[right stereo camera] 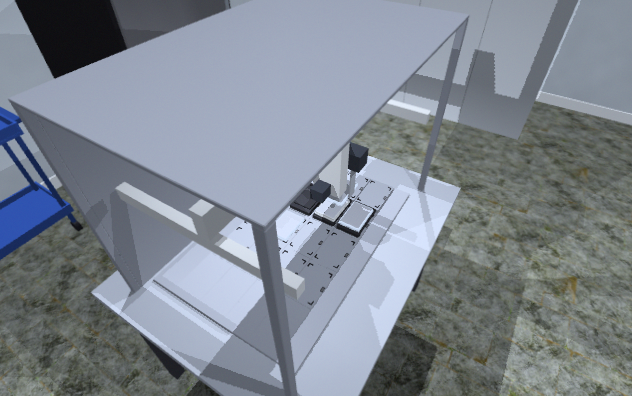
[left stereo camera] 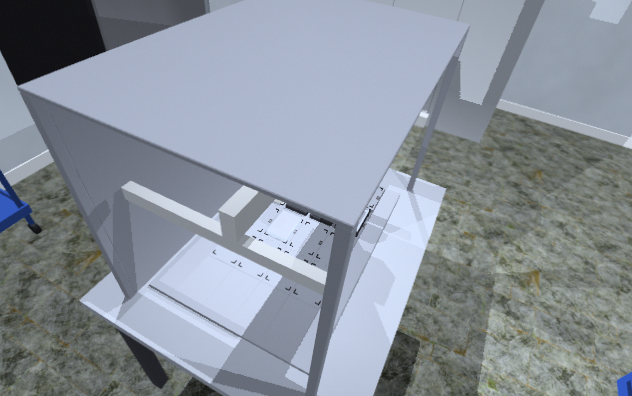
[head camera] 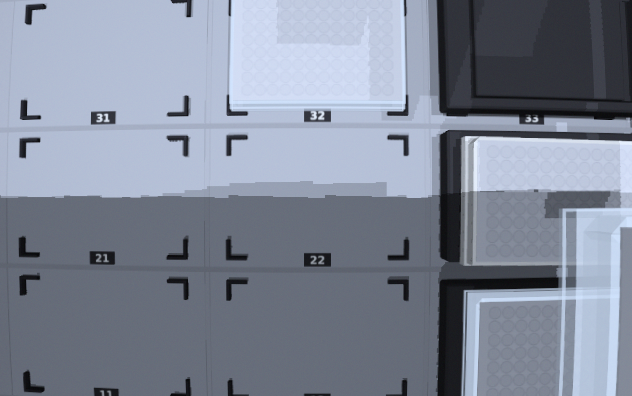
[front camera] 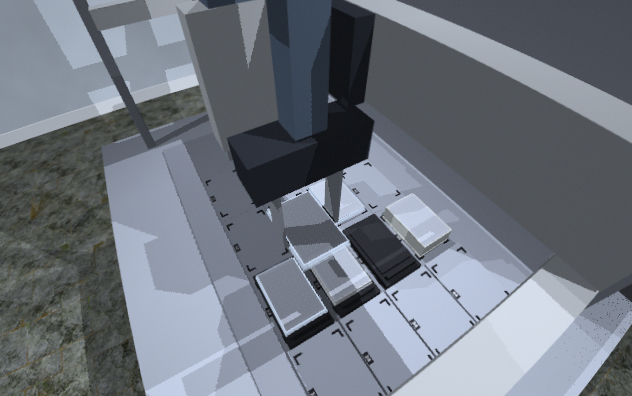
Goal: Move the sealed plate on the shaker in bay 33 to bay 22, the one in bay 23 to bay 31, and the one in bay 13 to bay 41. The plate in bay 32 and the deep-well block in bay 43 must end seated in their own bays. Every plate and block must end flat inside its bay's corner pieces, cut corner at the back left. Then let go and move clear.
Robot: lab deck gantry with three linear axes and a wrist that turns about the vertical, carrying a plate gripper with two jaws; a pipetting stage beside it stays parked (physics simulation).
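Places are measured from the robot's base along level axes (x ahead, y left, z up), in centimetres.
Pixels of known places: gripper, fingertip midpoint: (front camera: 306, 227); robot's base at its link origin: (right stereo camera: 311, 304) (left stereo camera: 318, 304) (head camera: 30, 386) (front camera: 206, 182).
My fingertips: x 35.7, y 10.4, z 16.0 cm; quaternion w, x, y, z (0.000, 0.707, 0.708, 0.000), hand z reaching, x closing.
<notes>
For each thing: its top centre in the pictures, then the offset to it from my fingertips. "pt": a spot on its surface instead.
- sealed plate at its top centre: (front camera: 306, 224) (right stereo camera: 339, 188) dz +0.7, dx +0.0, dy +0.0 cm
- bay 33 at its top centre: (head camera: 564, 38) (front camera: 381, 243) (right stereo camera: 309, 195) dz -12.9, dx +3.9, dy +15.4 cm
- bay 23 at a spot on its surface: (head camera: 505, 170) pt dz -12.4, dx -0.9, dy +6.3 cm
- bay 13 at a spot on its surface: (head camera: 520, 350) pt dz -12.4, dx +0.3, dy -5.3 cm
- bay 32 at a spot on its surface: (head camera: 315, 65) (left stereo camera: 287, 226) pt dz -14.6, dx -13.0, dy +13.9 cm
- deep-well block at its top centre: (front camera: 418, 218) dz -11.8, dx +3.5, dy +26.0 cm
My gripper (front camera: 311, 231) is shut on a sealed plate (front camera: 317, 230) (head camera: 595, 310), held level above the deck; in the front view it overlaps the plate of bay 23. The shaker in bay 33 (front camera: 382, 250) (head camera: 545, 50) bears no plate. A plate in bay 23 (front camera: 342, 282) (head camera: 505, 170) and one in bay 13 (front camera: 292, 297) (head camera: 520, 350) sit on black shakers. The plate in bay 32 (front camera: 354, 202) (head camera: 315, 65) (left stereo camera: 286, 223) lies within its corner pieces. The deep-well block (front camera: 417, 220) stands in bay 43. Bays 22 (head camera: 317, 220) and 31 (head camera: 102, 60) hold no plate.
The pale column (front camera: 235, 85) stands behind the gripper in the front view. A grey side wall (front camera: 490, 125) runs along the deck's right. Frame posts (left stereo camera: 332, 310) (right stereo camera: 275, 310) and a pale cross rail (left stereo camera: 170, 210) (right stereo camera: 155, 210) show in the stereo views.
</notes>
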